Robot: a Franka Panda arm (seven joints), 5 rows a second.
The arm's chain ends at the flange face. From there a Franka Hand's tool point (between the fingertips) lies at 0.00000 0.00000 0.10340 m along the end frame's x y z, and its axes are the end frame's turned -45 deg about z.
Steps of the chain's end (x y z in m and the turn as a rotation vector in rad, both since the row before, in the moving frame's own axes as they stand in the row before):
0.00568, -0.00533, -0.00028, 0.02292, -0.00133, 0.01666
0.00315, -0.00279, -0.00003, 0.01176, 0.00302, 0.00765
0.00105, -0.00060, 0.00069, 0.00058, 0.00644, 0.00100
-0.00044, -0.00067, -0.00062, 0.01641, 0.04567, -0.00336
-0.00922, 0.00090, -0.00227, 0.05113, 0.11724, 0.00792
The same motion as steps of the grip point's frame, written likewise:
0.00938, -0.00151, -0.00031, 0.01715, 0.01527, 0.01666
0.00528, -0.00038, -0.00004, 0.00618, 0.01045, 0.00765
0.00168, 0.00075, 0.00069, -0.00414, 0.00496, 0.00100
0.00470, 0.00135, -0.00074, -0.02069, 0.04390, -0.00336
0.00510, -0.00101, -0.00311, -0.04675, 0.11906, 0.00792

